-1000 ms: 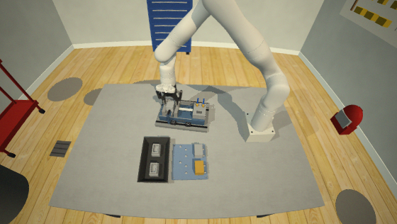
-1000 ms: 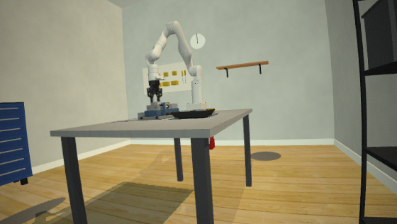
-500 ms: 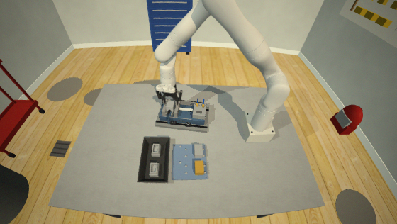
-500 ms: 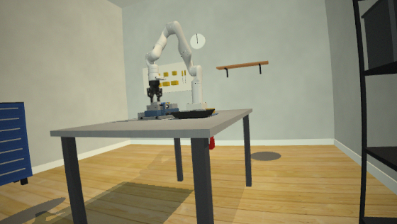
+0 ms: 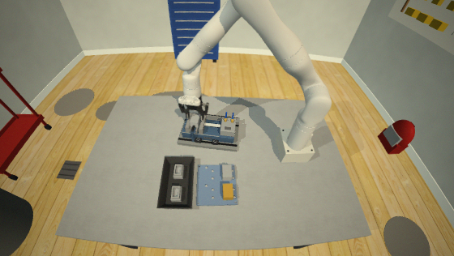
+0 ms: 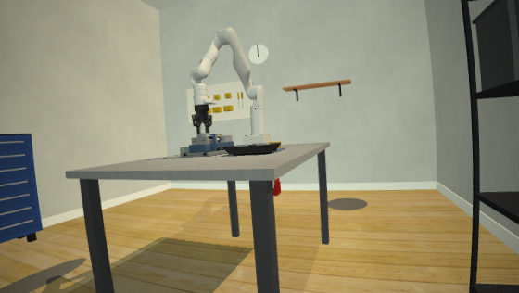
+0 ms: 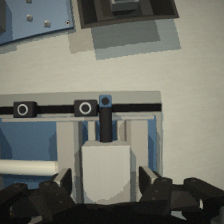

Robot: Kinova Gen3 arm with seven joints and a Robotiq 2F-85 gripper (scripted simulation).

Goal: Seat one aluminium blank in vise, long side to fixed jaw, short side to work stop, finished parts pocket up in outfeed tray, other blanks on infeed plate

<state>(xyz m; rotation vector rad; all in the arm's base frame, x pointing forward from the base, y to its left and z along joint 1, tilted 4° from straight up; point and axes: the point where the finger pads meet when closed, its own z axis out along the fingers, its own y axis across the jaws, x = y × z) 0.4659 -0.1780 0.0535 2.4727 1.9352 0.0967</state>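
My gripper is now 8 cm above the vise, 7 cm past it and 2 cm to the right of it. Also, from my hand: hose block (16 cm behind, 4 cm to the left, 4 cm below); brass blank (35 cm to the left, 12 cm behind, 10 cm below).
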